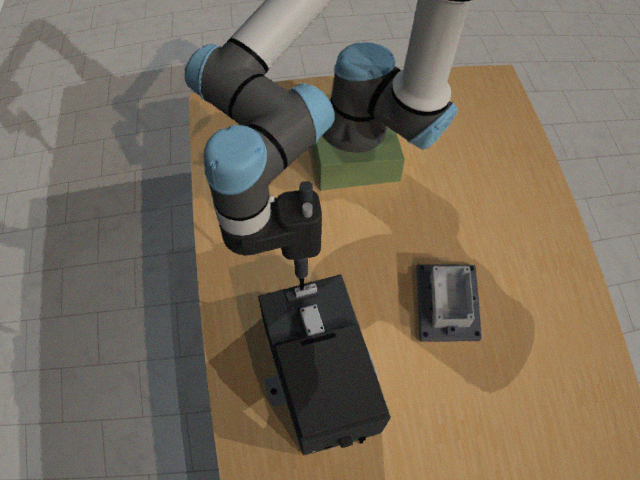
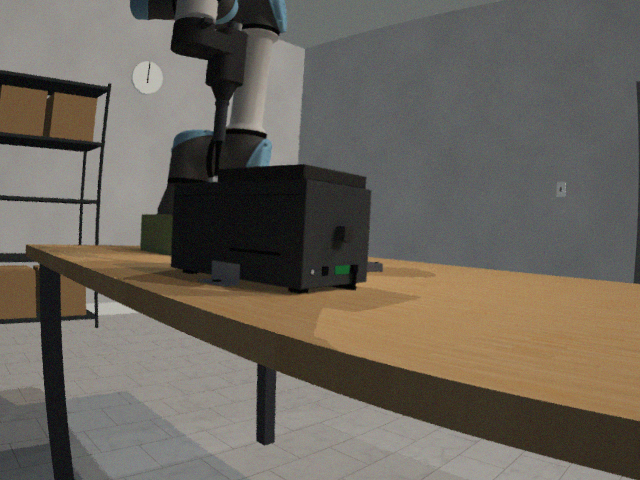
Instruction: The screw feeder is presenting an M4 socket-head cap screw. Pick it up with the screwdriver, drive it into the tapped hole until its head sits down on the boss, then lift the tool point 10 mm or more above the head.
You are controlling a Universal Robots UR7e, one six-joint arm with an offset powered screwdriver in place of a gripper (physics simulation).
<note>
In view: a black screw feeder [image 2: 302, 228].
</note>
